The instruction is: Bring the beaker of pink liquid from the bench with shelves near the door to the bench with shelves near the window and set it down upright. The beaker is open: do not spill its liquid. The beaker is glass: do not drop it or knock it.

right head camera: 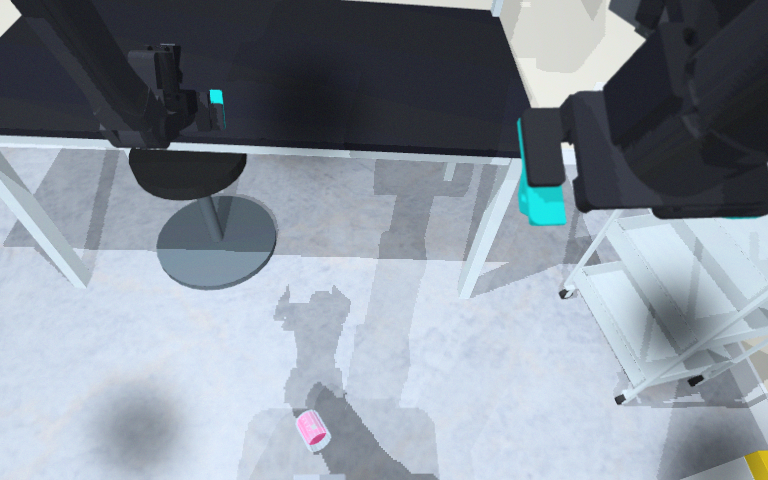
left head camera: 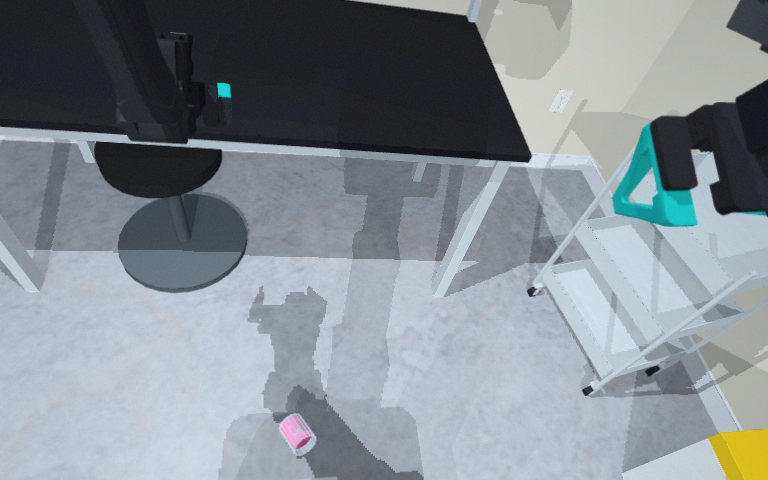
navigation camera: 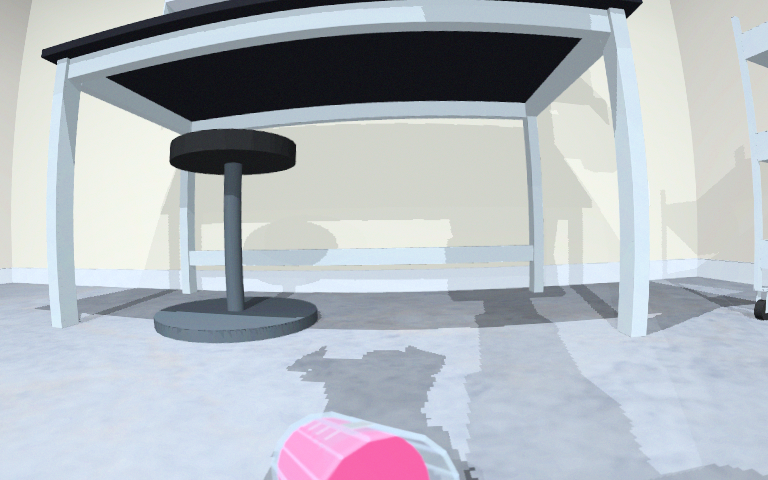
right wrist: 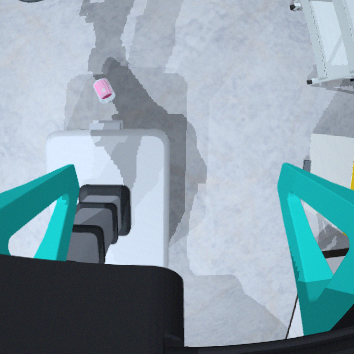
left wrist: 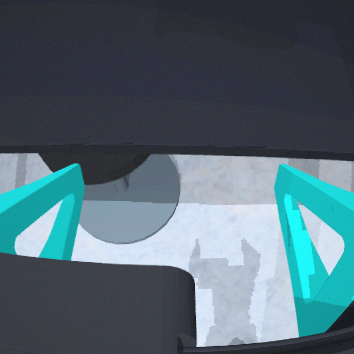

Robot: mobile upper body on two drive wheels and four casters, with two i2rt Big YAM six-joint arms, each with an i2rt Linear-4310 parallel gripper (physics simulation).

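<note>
The beaker of pink liquid [left head camera: 297, 434] [right head camera: 312, 430] [right wrist: 104, 90] [navigation camera: 362, 452] lies tipped on its side on the floor, close in front of the robot's base. Pink still shows inside it. My left gripper [left head camera: 224, 104] [right head camera: 216, 110] [left wrist: 179, 175] is open and empty at the front edge of a bench with a black top [left head camera: 396, 84] [right head camera: 368, 67] [left wrist: 175, 75]. My right gripper [left head camera: 705, 212] [right wrist: 177, 174] is open and empty, high at the right of the head views. The frames do not show whether this bench is the one near the window.
A round stool [left head camera: 181, 243] [right head camera: 215, 243] [navigation camera: 232, 150] stands partly under the bench. A white wheeled cart [left head camera: 628, 277] [navigation camera: 761, 147] stands to the right. A white and yellow object [left head camera: 741, 452] is at the lower right. The robot's white base [right wrist: 150, 200] is just behind the beaker.
</note>
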